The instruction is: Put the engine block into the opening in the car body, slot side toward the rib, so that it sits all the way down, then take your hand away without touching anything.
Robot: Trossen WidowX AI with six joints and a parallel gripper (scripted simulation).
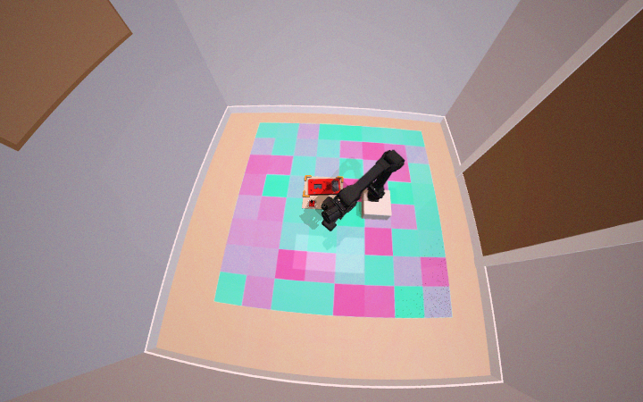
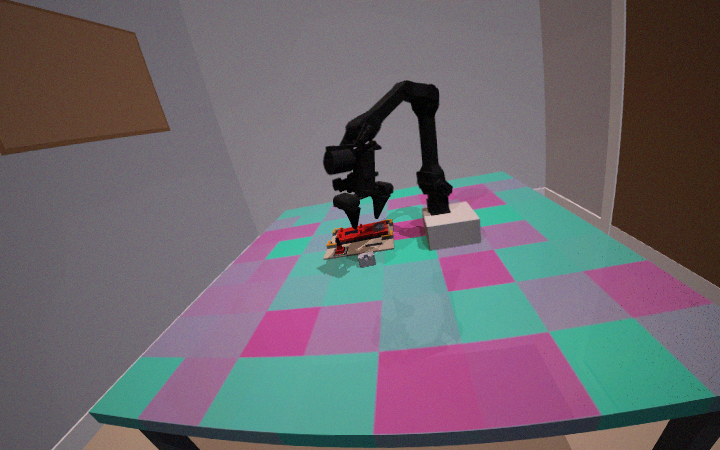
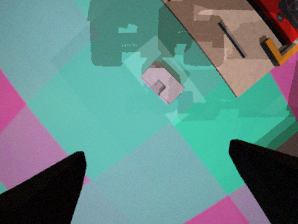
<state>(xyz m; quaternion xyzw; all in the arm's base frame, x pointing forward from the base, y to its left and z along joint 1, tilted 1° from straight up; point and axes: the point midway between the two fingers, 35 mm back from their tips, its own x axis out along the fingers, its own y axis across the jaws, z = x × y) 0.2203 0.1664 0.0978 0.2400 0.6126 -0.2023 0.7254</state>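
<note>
The engine block lies 30 mm ahead of my gripper tip, 30 mm to the right of it and 130 mm below it.
</note>
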